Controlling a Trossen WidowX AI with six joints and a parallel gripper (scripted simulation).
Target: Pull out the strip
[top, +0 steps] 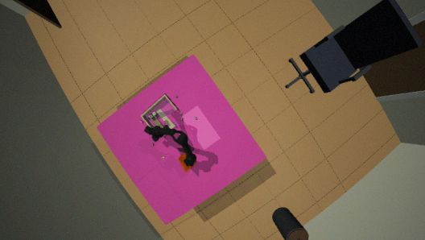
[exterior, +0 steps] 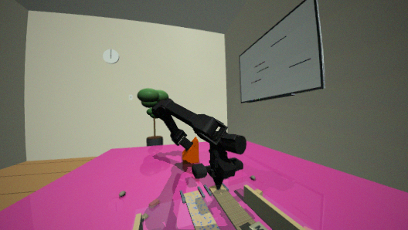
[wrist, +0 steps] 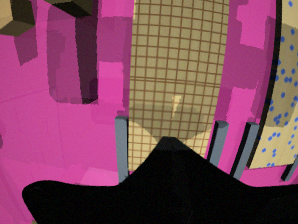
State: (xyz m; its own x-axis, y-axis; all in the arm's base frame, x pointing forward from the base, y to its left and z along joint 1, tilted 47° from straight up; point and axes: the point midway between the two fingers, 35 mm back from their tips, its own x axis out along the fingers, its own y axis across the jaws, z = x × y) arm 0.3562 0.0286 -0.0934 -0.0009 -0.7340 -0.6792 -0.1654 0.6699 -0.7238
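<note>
Right now the gridded strip is 9 cm ahead of my gripper tip and 2 cm to the left of it.
</note>
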